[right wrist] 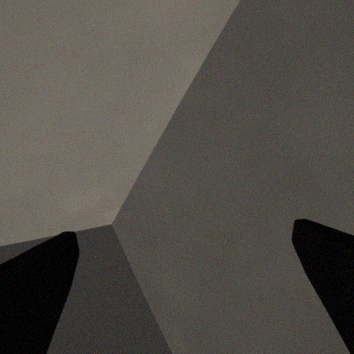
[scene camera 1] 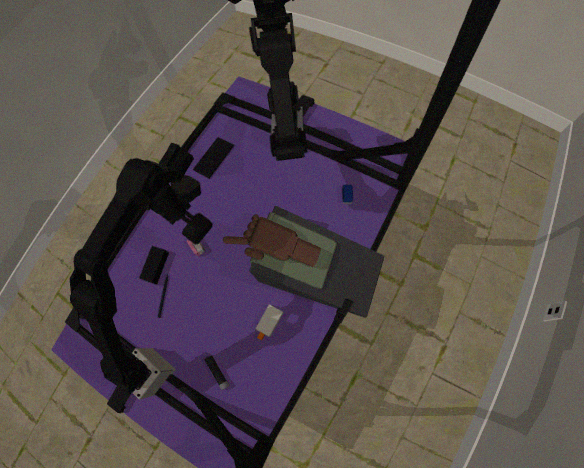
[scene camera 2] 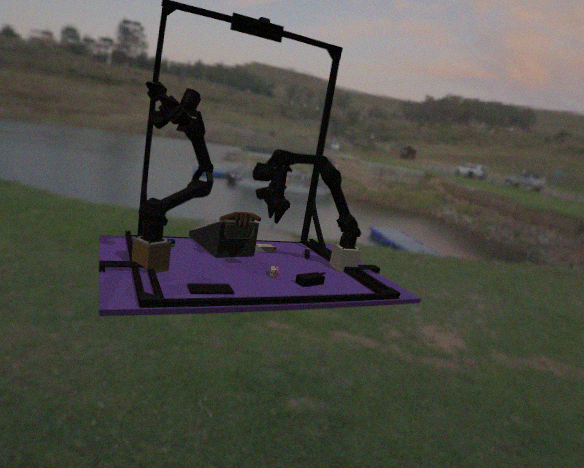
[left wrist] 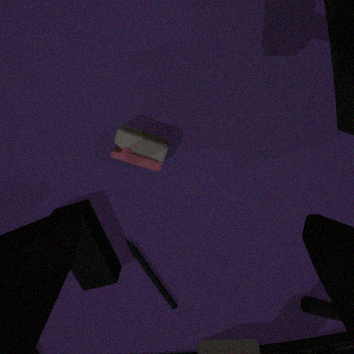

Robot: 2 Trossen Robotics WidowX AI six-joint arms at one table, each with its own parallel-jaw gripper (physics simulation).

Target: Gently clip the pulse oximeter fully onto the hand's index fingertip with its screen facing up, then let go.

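Seen in the pictures: left gripper, fingertip midpoint: (scene camera 1: 187, 225) (scene camera 2: 273, 220) (left wrist: 194, 223); right gripper, fingertip midpoint: (right wrist: 186, 236) (scene camera 2: 152, 89); left arm's base, link origin: (scene camera 1: 137, 373) (scene camera 2: 347, 246); right arm's base, link origin: (scene camera 2: 152, 239).
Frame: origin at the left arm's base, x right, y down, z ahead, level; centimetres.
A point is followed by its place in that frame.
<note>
The pulse oximeter, white with a pink part (scene camera 1: 195, 246) {x -13.2, y 7.4, z 37.7 cm} (scene camera 2: 274, 272) {x -16.4, y 8.3, z 38.6 cm} (left wrist: 141, 145) {x -13.6, y 7.4, z 38.6 cm}, lies on its side on the purple mat. In the left wrist view it lies above and left of the middle; its screen cannot be made out. The brown hand (scene camera 1: 272, 237) {x 9.5, y -8.6, z 50.9 cm} (scene camera 2: 240, 217) {x 2.6, y -8.4, z 51.1 cm} rests on a padded wedge (scene camera 1: 352, 270) {x 29.6, y 4.8, z 58.6 cm} (scene camera 2: 212, 241) {x 8.7, y 4.8, z 60.6 cm}, its index finger (scene camera 1: 235, 240) pointing left in scene camera 1. My left gripper (scene camera 1: 196, 228) {x -9.6, y -11.1, z 40.5 cm} (scene camera 2: 279, 213) {x -9.6, y -11.1, z 40.5 cm} (left wrist: 194, 223) {x -9.6, y -11.1, z 40.5 cm} is open and empty, high above the mat near the oximeter. My right gripper (scene camera 2: 152, 105) (right wrist: 186, 236) {x -20.7, y -52.9, z 91.1 cm} is open and empty, raised high, facing plain walls.
A black box (scene camera 1: 154, 265) {x -20.1, y 7.1, z 25.1 cm} (scene camera 2: 310, 279) {x -24.3, y 7.6, z 26.2 cm} and a thin dark pen (scene camera 1: 163, 296) {x -12.3, y 9.7, z 19.3 cm} (left wrist: 152, 275) {x -12.6, y 9.7, z 19.7 cm} lie near the oximeter. A flat black slab (scene camera 1: 214, 157) {x -30.7, y 9.8, z 65.6 cm} (scene camera 2: 210, 289) {x -32.7, y 9.7, z 65.9 cm}, a white box (scene camera 1: 270, 320) {x 18.9, y 7.7, z 34.1 cm} with an orange tip, a dark cylinder (scene camera 1: 216, 372) {x 15.6, y 8.0, z 13.0 cm} and a blue block (scene camera 1: 347, 193) {x 14.9, y 7.3, z 78.6 cm} lie farther off.
</note>
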